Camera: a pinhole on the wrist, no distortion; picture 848 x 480 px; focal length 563.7 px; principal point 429.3 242.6 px. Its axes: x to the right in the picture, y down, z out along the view. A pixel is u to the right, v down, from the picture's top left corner.
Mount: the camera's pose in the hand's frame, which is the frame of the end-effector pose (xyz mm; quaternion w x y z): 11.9 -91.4 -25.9 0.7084 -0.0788 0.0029 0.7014
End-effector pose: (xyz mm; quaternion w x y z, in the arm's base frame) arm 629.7 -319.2 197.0 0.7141 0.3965 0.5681 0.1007
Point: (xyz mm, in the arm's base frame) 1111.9 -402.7 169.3
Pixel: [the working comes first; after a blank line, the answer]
In the camera's frame: 109.3 -171.6 492.4

554.4 46.2
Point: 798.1 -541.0 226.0
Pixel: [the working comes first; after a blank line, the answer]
In the camera's frame: -18.4 78.2 287.2

393.1 396.1
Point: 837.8 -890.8 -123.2
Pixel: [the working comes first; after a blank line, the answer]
In the camera's frame: -493.2 -3.2 404.9

outside the picture
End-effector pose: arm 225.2 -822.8 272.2 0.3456 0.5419 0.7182 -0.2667
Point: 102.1 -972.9 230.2
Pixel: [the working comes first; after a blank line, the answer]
In the camera's frame: -83.7 31.1 135.5

81.1 371.9
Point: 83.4 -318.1 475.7
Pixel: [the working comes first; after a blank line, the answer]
In the camera's frame: 150.2 -96.4 -511.3

behind the camera
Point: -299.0 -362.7 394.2
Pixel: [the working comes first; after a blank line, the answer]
In the camera's frame: -225.7 -201.8 -561.4

behind the camera
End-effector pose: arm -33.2 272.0 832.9 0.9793 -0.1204 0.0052 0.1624
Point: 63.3 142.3 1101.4
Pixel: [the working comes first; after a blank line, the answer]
In the camera's frame: -149.2 -52.7 233.1

68.6 115.2
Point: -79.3 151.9 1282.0
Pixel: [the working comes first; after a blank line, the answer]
In the camera's frame: -160.3 67.9 429.0

218.7 331.8
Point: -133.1 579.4 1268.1
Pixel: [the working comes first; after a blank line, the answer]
In the camera's frame: 241.0 -24.9 556.2

673.6 217.4
